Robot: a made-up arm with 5 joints.
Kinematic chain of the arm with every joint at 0, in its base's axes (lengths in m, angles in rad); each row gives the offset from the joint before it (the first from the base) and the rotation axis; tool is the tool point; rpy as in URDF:
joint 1: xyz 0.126 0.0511 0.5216 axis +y
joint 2: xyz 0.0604 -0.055 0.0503 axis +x
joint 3: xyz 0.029 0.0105 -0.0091 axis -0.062 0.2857 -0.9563
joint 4: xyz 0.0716 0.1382 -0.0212 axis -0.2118 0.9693 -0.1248
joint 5: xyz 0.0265 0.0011 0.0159 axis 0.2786 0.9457 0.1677
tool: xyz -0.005 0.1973 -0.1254 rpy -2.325 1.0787 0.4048
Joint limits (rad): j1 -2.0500..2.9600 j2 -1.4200..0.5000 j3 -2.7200..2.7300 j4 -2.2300..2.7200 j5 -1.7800..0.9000
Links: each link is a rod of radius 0.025 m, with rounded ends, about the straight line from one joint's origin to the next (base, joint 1, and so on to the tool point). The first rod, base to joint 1, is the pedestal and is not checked.
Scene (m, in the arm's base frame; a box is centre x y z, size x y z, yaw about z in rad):
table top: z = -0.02
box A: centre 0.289 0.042 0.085 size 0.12 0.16 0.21 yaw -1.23
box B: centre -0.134 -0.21 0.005 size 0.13 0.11 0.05 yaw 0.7
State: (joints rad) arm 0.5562 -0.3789 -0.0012 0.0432 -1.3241
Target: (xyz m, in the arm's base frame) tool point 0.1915 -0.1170 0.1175
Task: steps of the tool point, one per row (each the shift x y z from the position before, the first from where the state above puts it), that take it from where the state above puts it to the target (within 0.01 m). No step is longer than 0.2 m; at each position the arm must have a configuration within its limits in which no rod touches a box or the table.
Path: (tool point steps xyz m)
1: 0.0961 -0.0558 0.0383
2: 0.0616 -0.0667 0.0451
3: 0.0279 -0.0665 0.0386
4: 0.0007 -0.0560 0.0234
5: -0.0752 -0.0473 -0.1083
6: -0.1165 -0.0385 -0.0812
7: -0.1438 -0.0268 -0.0361
8: -0.0113 -0.0432 0.0029
9: 0.0010 -0.0120 0.0003
10: 0.0004 0.0213 -0.0068
11: -0.0129 0.0514 -0.0091

